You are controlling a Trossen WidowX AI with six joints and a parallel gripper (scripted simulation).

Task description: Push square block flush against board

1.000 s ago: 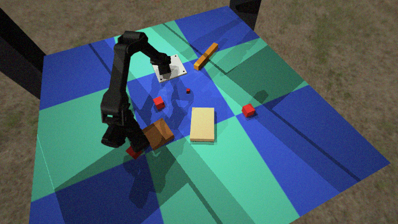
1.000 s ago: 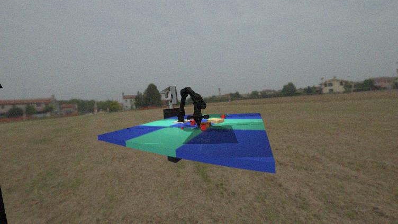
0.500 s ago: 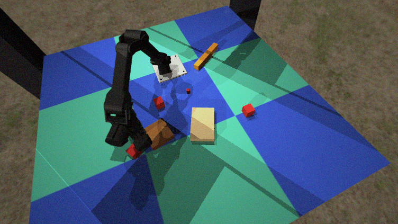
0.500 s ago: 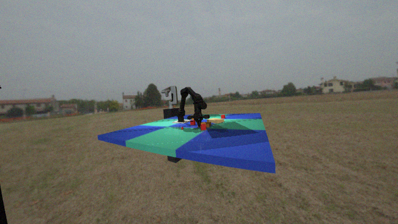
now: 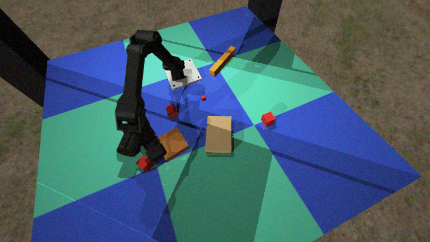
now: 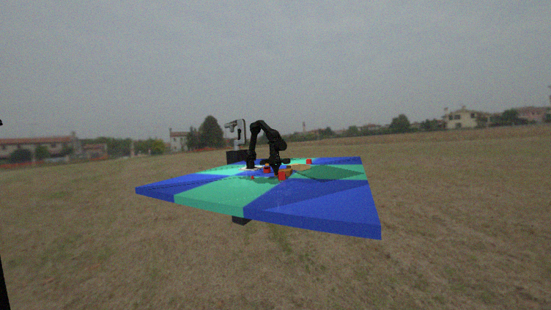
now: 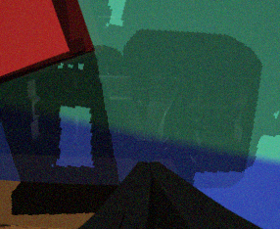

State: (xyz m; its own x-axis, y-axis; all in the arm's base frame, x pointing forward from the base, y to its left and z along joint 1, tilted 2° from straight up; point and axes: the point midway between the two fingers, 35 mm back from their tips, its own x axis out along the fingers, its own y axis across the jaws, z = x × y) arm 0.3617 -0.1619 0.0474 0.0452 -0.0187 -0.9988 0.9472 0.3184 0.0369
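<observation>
Now: gripper tip 1 cm short of the brown square block and 7 cm to the right of it. From my gripper tip the other things lie so: tan board (3 cm ahead, 27 cm to the left); then orange bar (39 cm behind, 42 cm to the left, 1 cm above).
</observation>
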